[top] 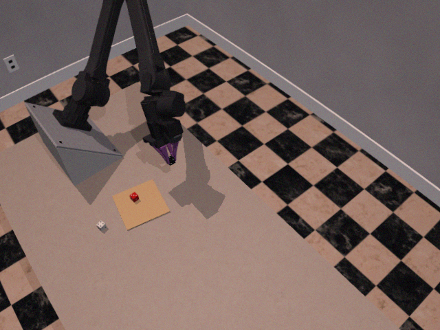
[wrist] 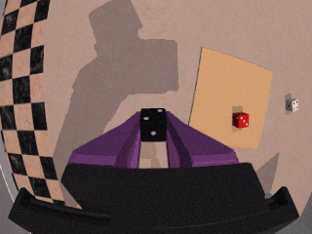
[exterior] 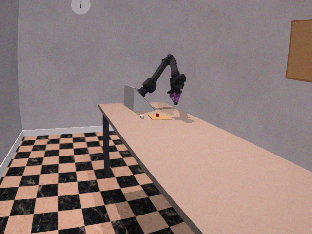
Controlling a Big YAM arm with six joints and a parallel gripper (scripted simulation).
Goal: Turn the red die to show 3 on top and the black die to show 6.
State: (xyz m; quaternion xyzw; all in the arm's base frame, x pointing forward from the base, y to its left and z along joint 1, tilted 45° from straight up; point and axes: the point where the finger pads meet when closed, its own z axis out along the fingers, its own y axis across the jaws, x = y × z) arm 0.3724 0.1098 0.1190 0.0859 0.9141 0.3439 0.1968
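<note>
The black die lies right at my hand. Also, from my hand: orange mat: 13 cm to the right, 10 cm below, 1 cm ahead; white die: 27 cm to the right, 10 cm below; red die: 14 cm to the right, 9 cm below, 2 cm behind.
</note>
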